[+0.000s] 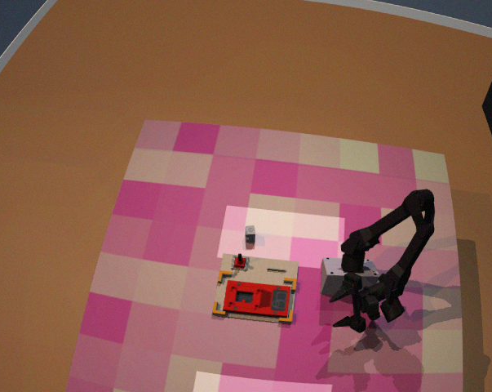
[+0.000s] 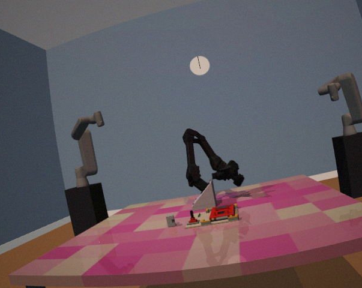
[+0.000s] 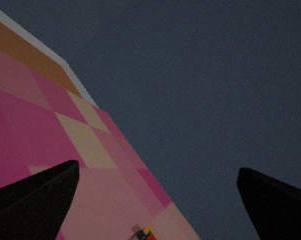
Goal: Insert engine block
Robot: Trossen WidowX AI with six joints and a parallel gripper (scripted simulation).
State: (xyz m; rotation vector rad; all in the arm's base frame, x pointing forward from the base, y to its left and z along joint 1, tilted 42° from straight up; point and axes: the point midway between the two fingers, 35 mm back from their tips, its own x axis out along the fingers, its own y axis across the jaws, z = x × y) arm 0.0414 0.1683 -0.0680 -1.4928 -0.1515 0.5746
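Now: the grey engine block 33 cm to the right of my gripper tip, 27 cm ahead of it and 14 cm below it.
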